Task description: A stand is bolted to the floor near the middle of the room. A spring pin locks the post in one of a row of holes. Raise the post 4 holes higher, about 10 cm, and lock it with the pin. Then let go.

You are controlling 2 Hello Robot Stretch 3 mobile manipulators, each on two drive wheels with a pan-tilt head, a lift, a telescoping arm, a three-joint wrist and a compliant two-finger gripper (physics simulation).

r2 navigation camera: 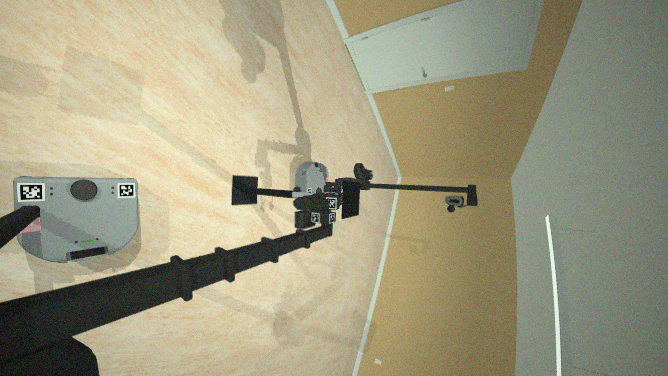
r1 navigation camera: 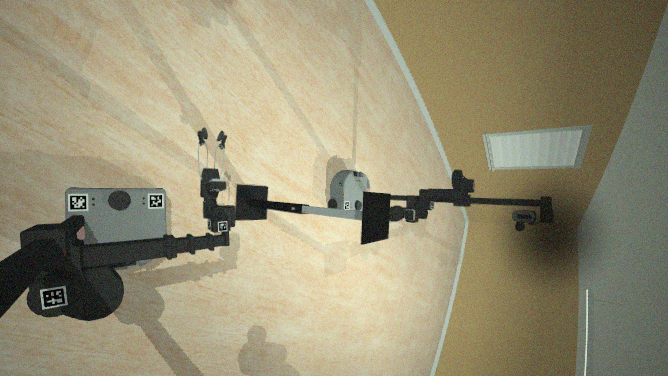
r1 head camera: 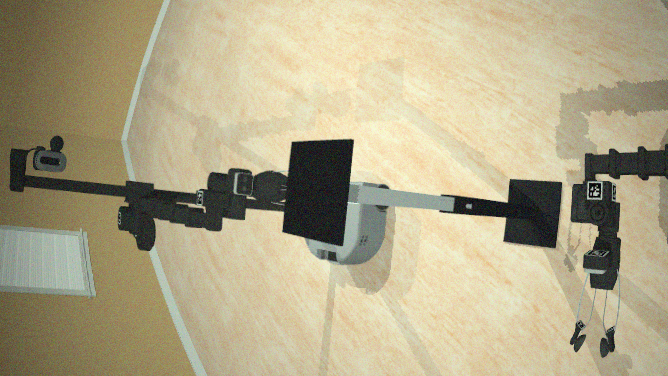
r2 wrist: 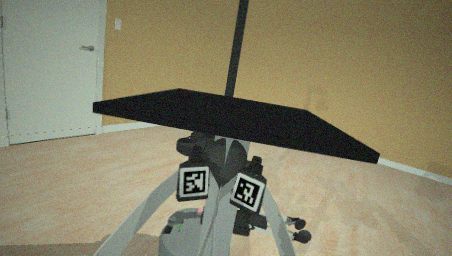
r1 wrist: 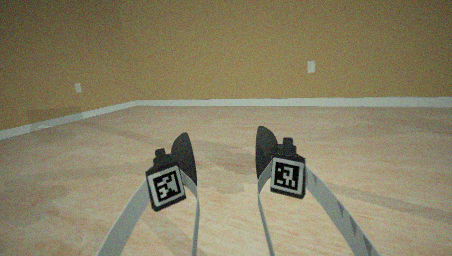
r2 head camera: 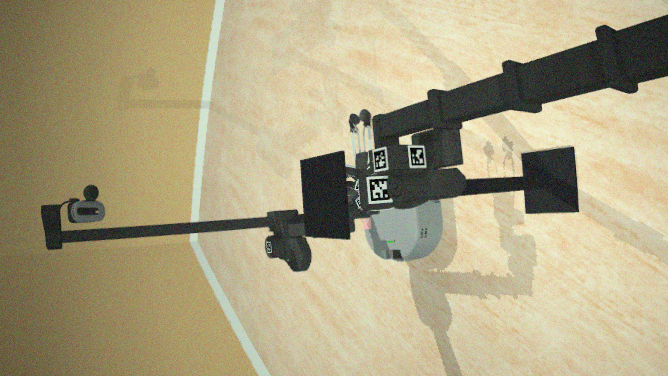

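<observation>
The stand has a black base plate [r1 head camera: 517, 237] [r1 navigation camera: 250, 212] [r2 head camera: 550, 200] [r2 navigation camera: 244, 197], a black sleeve [r1 head camera: 487, 206] [r1 navigation camera: 285, 206] [r2 head camera: 492, 185], a grey post [r1 head camera: 410, 198] [r1 navigation camera: 327, 212] and a black top plate [r1 head camera: 317, 190] [r1 navigation camera: 376, 217] [r2 head camera: 324, 200] [r2 navigation camera: 351, 202] [r2 wrist: 235, 117]. A small light spot shows on the sleeve; I cannot tell whether it is the pin. My r1 gripper [r1 head camera: 592, 341] [r1 navigation camera: 212, 136] [r1 wrist: 226, 162] [r2 head camera: 359, 120] is open and empty, turned away beside the stand. My r2 gripper [r2 wrist: 225, 167] is shut below the top plate, its fingertips together in front of the post.
The r2 base [r1 head camera: 352, 237] [r1 navigation camera: 347, 185] stands beyond the stand in r1's views. The r1 base [r2 head camera: 410, 232] [r2 navigation camera: 311, 177] stands opposite. The r2 arm [r2 head camera: 480, 102] [r2 navigation camera: 205, 267] reaches toward the stand. A door [r2 navigation camera: 450, 45] [r2 wrist: 52, 75] and a window [r1 head camera: 42, 260] are in the walls.
</observation>
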